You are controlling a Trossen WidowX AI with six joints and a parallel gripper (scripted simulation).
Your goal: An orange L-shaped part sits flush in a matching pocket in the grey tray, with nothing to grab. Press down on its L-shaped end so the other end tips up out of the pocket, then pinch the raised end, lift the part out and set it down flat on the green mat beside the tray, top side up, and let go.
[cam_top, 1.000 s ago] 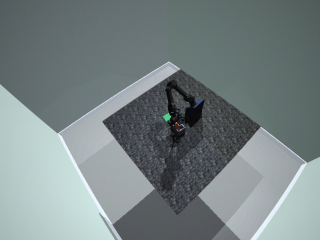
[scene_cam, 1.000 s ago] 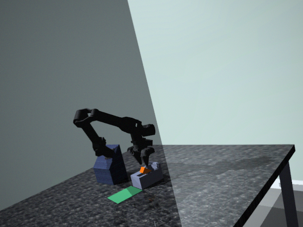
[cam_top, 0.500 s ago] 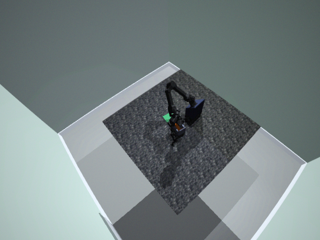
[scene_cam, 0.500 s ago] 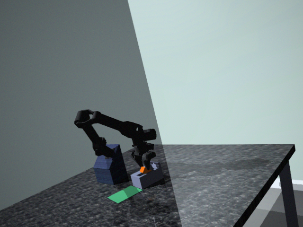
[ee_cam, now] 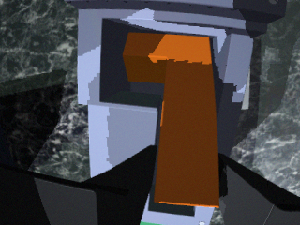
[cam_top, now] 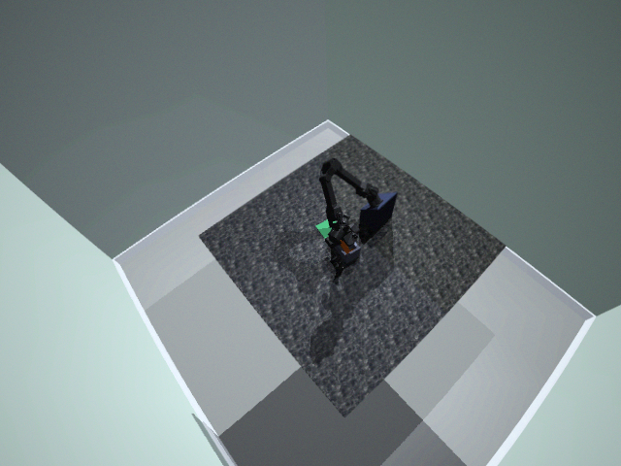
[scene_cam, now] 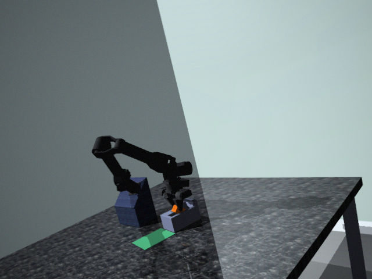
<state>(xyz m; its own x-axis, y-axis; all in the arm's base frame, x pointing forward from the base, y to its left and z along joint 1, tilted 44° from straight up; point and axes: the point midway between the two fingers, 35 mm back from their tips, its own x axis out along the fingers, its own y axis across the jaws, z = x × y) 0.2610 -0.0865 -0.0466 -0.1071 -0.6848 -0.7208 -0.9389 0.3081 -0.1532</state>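
Right now my gripper tip is 40 mm to the right of the orange l-shaped part and 30 mm above it. Round my gripper tip: green mat 130 mm to the right, 80 mm below, 60 mm behind.
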